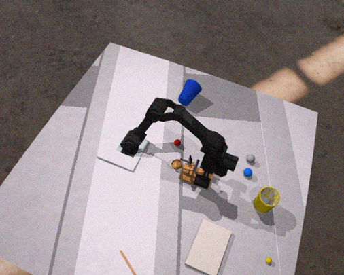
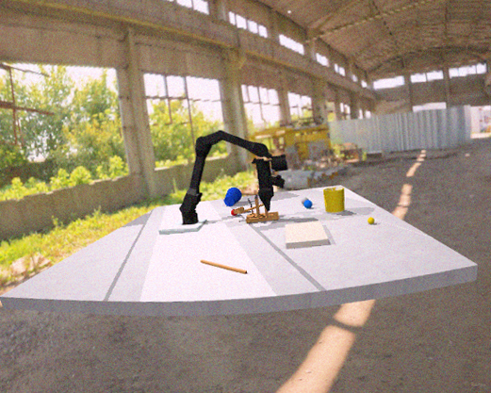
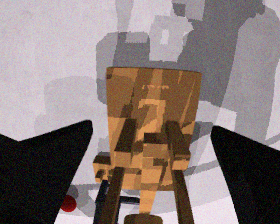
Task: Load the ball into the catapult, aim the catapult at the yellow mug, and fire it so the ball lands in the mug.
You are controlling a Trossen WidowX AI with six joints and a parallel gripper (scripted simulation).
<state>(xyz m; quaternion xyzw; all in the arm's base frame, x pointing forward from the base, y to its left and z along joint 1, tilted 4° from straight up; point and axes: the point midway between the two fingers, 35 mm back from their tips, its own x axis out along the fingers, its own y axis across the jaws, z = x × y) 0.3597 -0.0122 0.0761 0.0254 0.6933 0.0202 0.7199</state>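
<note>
My gripper tip is now 17 cm past the red ball, 13 cm to the right of it and 3 cm above it. Also, from my gripper tip: blue ball (19 cm ahead, 11 cm to the left, 3 cm below); wooden catapult (7 cm behind, 2 cm to the left, 1 cm above); grey ball (18 cm ahead, 19 cm to the left, 3 cm below).
</note>
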